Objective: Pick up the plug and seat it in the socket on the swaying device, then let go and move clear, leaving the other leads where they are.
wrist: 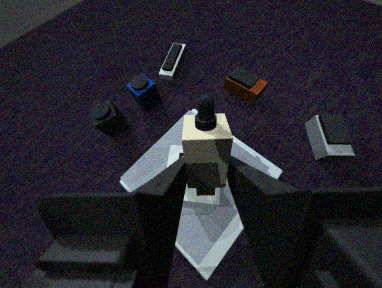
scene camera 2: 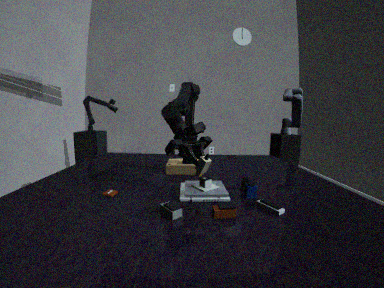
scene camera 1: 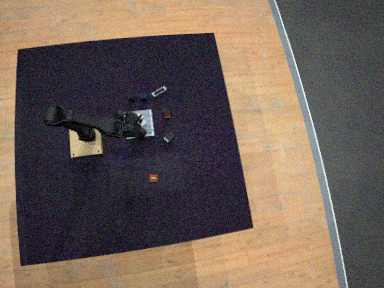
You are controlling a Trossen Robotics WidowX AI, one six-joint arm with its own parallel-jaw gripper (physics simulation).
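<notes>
The cream plug (scene camera 1: pixel 142 119) (scene camera 2: pixel 205 166) (wrist: pixel 206 135) with a black knob on top is held between the fingers of my gripper (wrist: pixel 205 161), which is shut on it. In the scene camera 2 view the plug leans and stands just above the small dark socket (scene camera 2: pixel 205 183). The socket sits on a white plate (scene camera 2: pixel 214 188) on the flat grey device (scene camera 1: pixel 149 130) (scene camera 2: pixel 188 191) (wrist: pixel 156 156). In the wrist view the plug hides most of the socket, and its lower end is in shadow, so contact with the socket cannot be told there.
Around the device lie a blue block (scene camera 1: pixel 144 96) (scene camera 2: pixel 251 191) (wrist: pixel 142 89), a black block (scene camera 1: pixel 132 100) (wrist: pixel 110 119), a white bar (scene camera 1: pixel 159 91) (wrist: pixel 166 73), an orange block (scene camera 1: pixel 167 114) (scene camera 2: pixel 224 213) (wrist: pixel 254 90) and a grey block (scene camera 1: pixel 169 137) (wrist: pixel 316 139). An orange tile (scene camera 1: pixel 153 178) (scene camera 2: pixel 110 193) lies farther off.
</notes>
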